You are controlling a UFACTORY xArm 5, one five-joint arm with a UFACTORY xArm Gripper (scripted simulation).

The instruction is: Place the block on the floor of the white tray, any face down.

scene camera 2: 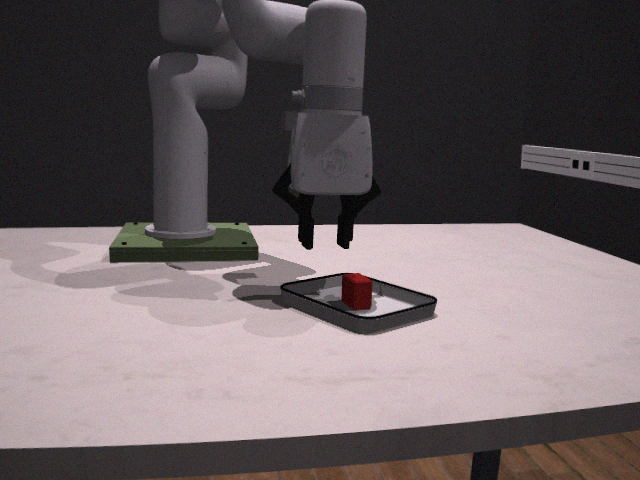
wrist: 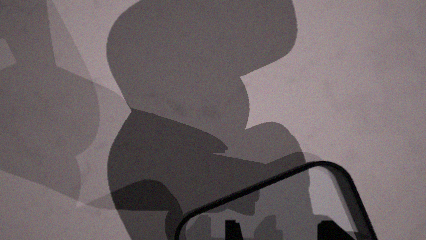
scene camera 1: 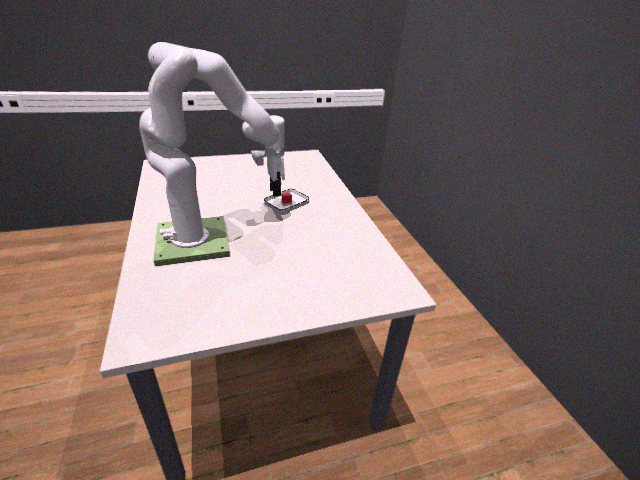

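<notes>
My gripper (scene camera 2: 325, 247). Red block (scene camera 2: 356, 289). In the wrist view, red block out of frame.
</notes>
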